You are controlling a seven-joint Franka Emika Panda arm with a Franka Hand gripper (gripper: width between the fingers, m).
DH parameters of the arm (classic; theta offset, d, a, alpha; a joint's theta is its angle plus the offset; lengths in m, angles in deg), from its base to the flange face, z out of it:
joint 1: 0 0.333 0 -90
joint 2: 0 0 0 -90
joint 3: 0 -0.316 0.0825 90
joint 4: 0 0 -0.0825 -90
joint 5: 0 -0.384 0 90
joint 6: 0 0 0.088 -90
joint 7: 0 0.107 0 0
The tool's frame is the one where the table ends.
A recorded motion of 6 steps. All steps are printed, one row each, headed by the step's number.
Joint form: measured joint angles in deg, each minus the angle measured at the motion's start. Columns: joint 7, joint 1, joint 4, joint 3, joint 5, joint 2, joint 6.
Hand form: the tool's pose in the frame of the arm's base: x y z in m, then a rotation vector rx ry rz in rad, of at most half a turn. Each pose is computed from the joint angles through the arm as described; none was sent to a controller.
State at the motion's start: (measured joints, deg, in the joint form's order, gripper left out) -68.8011 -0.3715 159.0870 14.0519 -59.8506 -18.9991 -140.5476
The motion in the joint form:
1: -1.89 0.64 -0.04 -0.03 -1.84 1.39 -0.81
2: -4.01 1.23 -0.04 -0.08 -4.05 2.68 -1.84
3: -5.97 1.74 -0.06 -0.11 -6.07 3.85 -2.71
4: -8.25 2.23 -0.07 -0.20 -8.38 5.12 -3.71
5: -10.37 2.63 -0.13 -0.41 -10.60 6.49 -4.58
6: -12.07 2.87 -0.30 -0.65 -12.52 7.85 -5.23
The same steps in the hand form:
1: 0.3641 -0.0841 0.2993 -2.5165 -0.1494 -0.5899
2: 0.3645 -0.0825 0.2917 -2.5207 -0.1507 -0.5971
3: 0.3645 -0.0812 0.2848 -2.5250 -0.1519 -0.6031
4: 0.3642 -0.0800 0.2772 -2.5316 -0.1534 -0.6110
5: 0.3638 -0.0785 0.2692 -2.5388 -0.1543 -0.6138
6: 0.3637 -0.0774 0.2619 -2.5456 -0.1513 -0.6129

